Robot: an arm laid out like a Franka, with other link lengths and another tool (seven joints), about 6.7 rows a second.
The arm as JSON. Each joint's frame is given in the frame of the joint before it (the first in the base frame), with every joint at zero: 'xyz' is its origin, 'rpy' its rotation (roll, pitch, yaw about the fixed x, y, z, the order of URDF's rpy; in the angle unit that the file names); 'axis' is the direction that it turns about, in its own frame. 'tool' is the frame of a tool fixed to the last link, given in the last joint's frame.
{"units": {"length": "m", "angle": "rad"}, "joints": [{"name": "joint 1", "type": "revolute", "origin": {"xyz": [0.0, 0.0, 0.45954], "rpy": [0.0, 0.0, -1.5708]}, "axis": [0.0, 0.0, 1.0]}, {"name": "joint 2", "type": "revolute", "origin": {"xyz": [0.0, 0.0, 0.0], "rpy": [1.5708, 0.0, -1.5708]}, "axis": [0.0, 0.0, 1.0]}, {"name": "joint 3", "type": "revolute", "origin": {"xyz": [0.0, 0.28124, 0.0], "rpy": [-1.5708, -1.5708, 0.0]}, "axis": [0.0, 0.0, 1.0]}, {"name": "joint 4", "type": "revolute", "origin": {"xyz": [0.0, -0.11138, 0.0], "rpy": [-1.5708, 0.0, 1.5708]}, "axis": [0.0, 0.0, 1.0]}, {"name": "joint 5", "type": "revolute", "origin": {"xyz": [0.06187, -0.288, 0.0], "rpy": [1.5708, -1.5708, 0.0]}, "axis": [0.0, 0.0, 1.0]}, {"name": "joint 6", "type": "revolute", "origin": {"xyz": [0.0, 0.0, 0.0], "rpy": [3.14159, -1.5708, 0.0]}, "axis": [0.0, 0.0, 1.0]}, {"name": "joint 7", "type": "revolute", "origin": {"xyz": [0.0, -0.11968, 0.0], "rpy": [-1.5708, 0.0, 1.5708]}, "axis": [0.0, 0.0, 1.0]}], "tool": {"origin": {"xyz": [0.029, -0.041, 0.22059], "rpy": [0.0, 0.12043, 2.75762]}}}
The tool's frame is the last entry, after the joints.
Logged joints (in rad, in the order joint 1, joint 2, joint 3, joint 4, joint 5, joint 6, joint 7), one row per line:
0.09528 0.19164 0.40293 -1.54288 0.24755 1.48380 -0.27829
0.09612 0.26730 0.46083 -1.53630 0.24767 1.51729 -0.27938
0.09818 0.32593 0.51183 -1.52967 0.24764 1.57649 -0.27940
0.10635 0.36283 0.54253 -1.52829 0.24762 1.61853 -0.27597
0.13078 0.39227 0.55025 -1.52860 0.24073 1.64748 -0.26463
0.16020 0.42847 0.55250 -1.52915 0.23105 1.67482 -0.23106
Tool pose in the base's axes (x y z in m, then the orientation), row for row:
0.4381 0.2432 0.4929 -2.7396 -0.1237 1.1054
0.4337 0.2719 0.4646 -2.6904 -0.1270 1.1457
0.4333 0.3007 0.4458 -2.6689 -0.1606 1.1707
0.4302 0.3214 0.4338 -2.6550 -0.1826 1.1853
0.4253 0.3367 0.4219 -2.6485 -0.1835 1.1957
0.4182 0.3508 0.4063 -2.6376 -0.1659 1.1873
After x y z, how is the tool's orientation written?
As angles about the fixed x, y, z axes (roll, pitch, yaw), in radians.
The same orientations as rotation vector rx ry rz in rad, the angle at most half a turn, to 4 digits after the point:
-2.3070 -1.4635 0.1482
-2.2381 -1.4903 0.1908
-2.1850 -1.5100 0.1752
-2.1511 -1.5207 0.1651
-2.1380 -1.5295 0.1724
-2.1456 -1.5158 0.1973

